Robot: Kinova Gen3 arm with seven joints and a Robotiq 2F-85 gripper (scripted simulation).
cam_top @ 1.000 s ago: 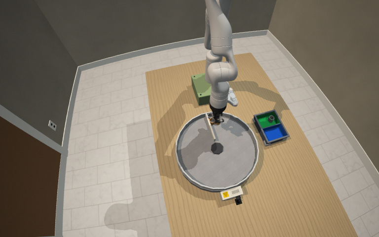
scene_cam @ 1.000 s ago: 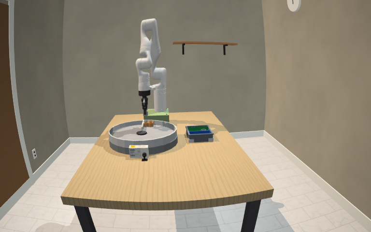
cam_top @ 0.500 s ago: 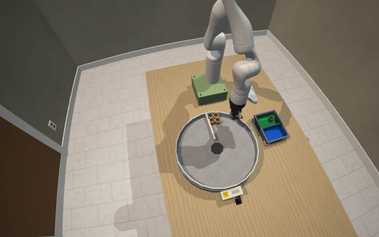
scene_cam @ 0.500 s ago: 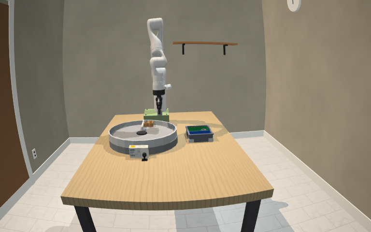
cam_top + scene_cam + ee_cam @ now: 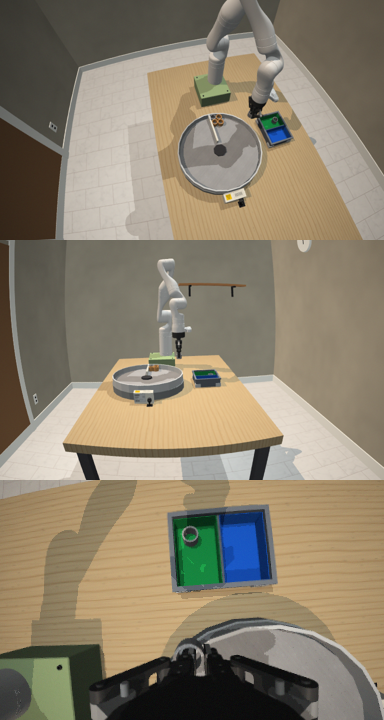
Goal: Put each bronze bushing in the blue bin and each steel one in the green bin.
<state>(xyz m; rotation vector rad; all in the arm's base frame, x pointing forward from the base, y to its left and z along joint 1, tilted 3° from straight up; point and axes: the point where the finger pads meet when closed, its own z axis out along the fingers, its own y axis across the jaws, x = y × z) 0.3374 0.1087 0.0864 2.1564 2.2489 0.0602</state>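
The blue bin is 40 mm ahead of my hand, 160 mm to the left of it and 130 mm below it. Round my hand: turntable: 110 mm ahead, 190 mm to the right, 110 mm below.
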